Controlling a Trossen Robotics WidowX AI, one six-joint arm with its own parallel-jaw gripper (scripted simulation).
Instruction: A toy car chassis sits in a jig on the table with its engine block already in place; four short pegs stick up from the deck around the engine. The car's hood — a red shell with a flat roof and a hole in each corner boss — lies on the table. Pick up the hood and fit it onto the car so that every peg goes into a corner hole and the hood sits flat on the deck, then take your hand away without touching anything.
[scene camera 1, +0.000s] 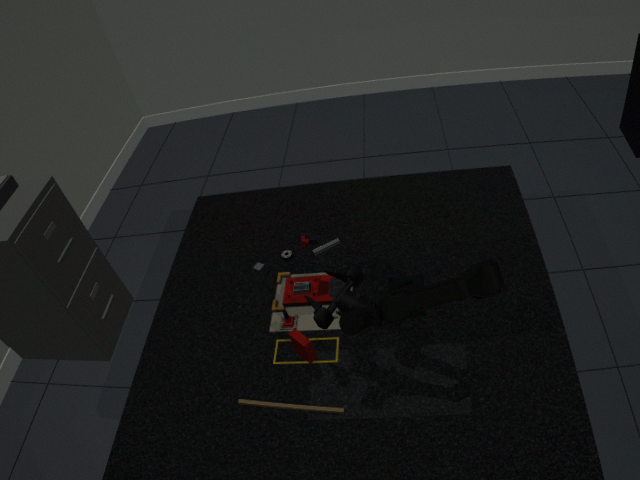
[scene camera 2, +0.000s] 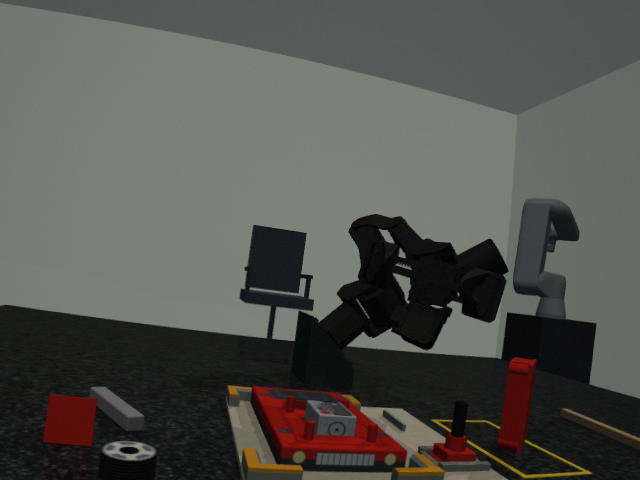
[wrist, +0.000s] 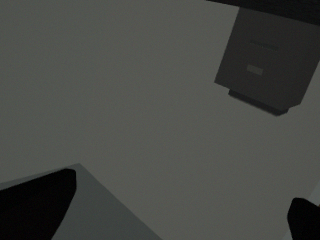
Labels:
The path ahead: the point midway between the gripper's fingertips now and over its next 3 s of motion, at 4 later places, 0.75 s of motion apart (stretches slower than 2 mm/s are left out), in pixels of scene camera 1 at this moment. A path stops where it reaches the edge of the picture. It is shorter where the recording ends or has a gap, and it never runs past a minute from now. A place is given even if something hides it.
My gripper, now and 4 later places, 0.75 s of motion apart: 314, 283; 304, 308; 291, 337; 289, 348; 292, 347

